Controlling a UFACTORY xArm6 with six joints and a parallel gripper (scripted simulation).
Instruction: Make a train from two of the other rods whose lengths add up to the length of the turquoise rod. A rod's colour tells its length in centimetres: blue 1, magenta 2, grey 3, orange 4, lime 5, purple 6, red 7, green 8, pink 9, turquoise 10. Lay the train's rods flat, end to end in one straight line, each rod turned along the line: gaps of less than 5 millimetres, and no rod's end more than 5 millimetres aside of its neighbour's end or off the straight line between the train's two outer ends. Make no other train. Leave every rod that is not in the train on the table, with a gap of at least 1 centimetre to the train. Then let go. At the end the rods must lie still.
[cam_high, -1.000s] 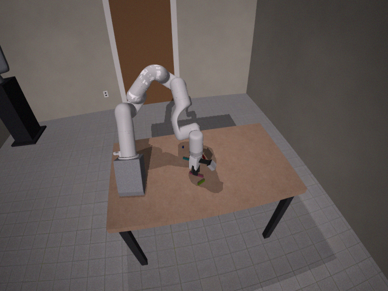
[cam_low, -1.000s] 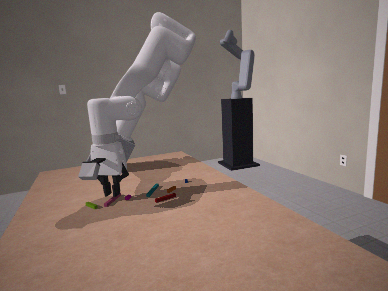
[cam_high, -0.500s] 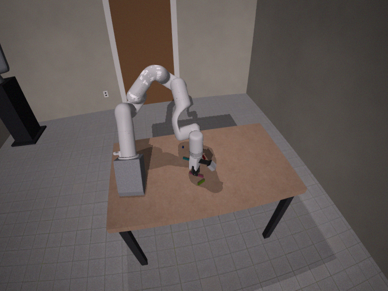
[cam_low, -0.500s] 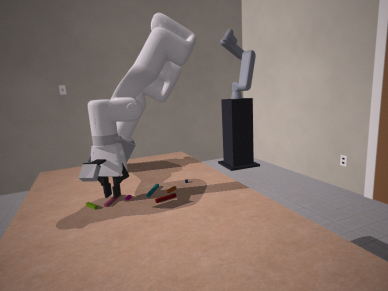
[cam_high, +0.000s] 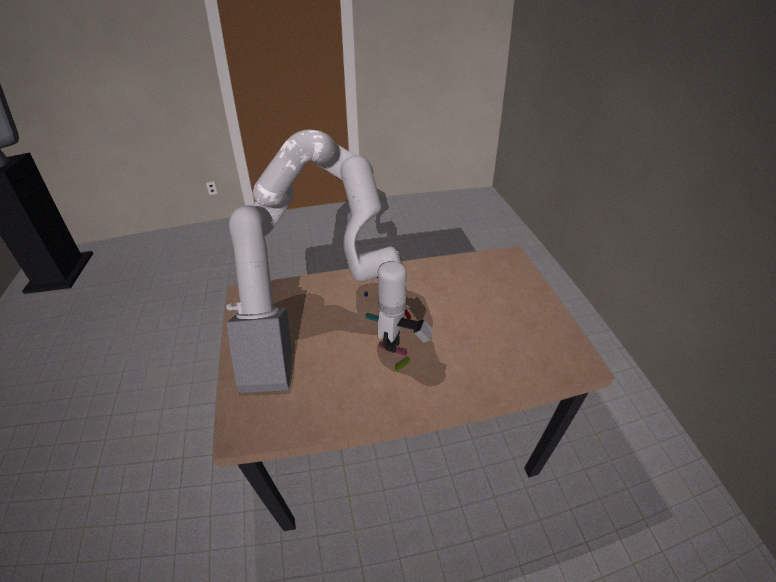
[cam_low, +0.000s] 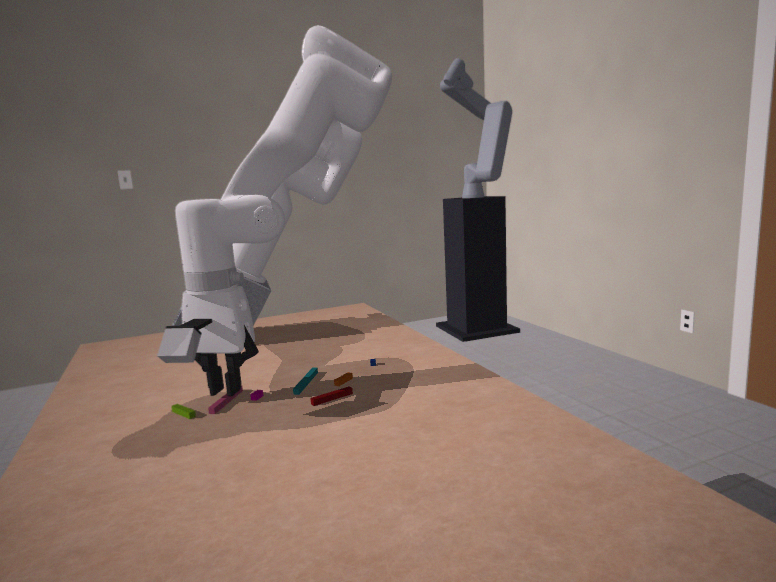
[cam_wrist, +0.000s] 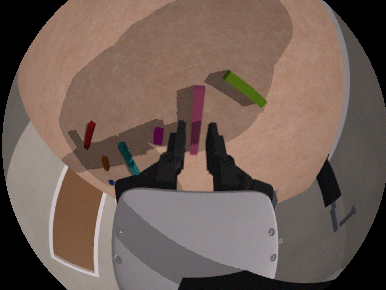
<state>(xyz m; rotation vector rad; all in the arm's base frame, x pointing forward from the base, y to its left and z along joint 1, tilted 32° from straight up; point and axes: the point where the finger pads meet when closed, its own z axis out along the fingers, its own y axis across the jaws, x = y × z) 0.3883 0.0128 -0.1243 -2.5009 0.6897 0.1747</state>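
The pink rod lies 30 mm below my hand. From my hand the other things lie so: lime rod 20 mm ahead, 60 mm to the right, 30 mm below; then magenta rod 10 mm ahead, 50 mm to the left, 30 mm below; then turquoise rod 20 mm behind, 130 mm to the left, 30 mm below.
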